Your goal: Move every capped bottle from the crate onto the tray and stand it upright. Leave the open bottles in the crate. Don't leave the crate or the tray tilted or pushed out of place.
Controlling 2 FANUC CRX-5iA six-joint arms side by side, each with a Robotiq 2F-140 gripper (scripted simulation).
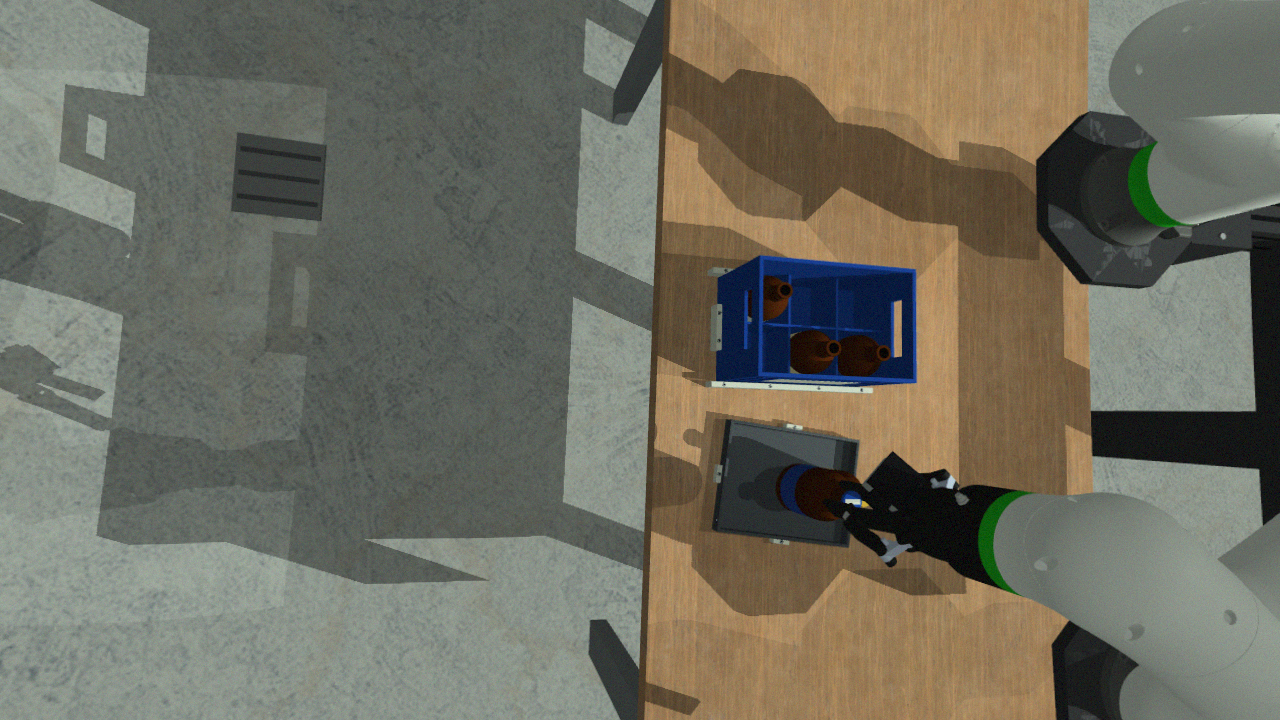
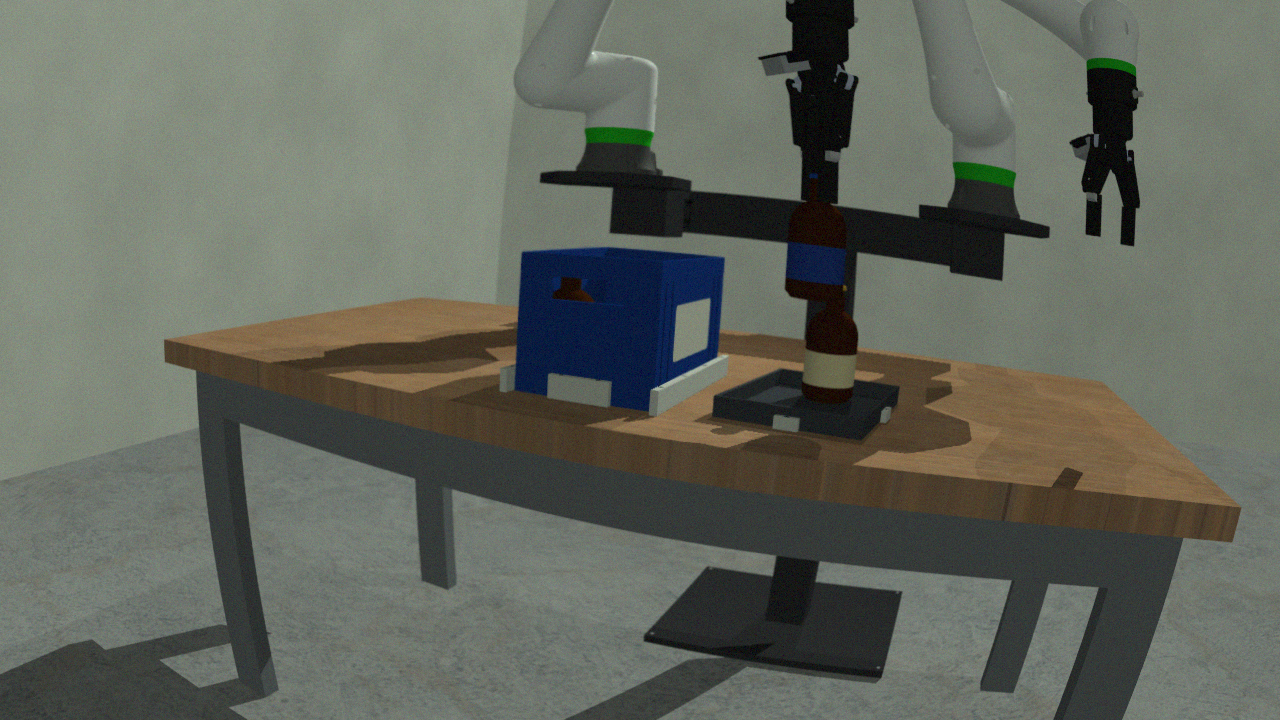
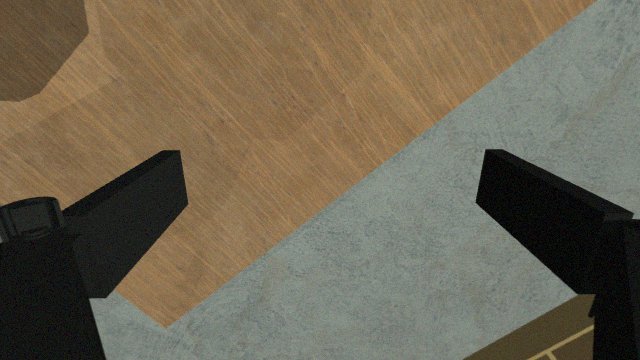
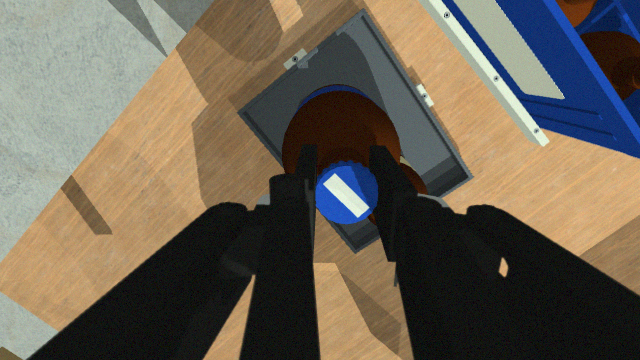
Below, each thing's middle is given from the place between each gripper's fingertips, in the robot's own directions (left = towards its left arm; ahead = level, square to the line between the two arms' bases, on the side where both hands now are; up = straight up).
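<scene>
From my right hand, the blue-capped bottle (image 2: 816,252) is 7 cm below. The blue crate (image 2: 669,324) is 26 cm to the right of that same hand, 6 cm behind it and 22 cm below it, while the dark tray (image 1: 753,455) is 1 cm to the left of my right hand, 6 cm behind it and 29 cm below it. I find the brown bottle (image 1: 776,293) 31 cm to the right of my right hand, 3 cm ahead of it and 21 cm below it.
Measured from my left hand (image 2: 1110,240), the blue-capped bottle is 26 cm ahead, 48 cm to the right and 7 cm below. The blue crate is 20 cm ahead of my left hand, 74 cm to the right of it and 22 cm below it. For the dark tray it is 20 cm ahead of my left hand, 47 cm to the right of it and 29 cm below it, and the brown bottle is 28 cm ahead of that hand, 79 cm to the right of it and 21 cm below it.
</scene>
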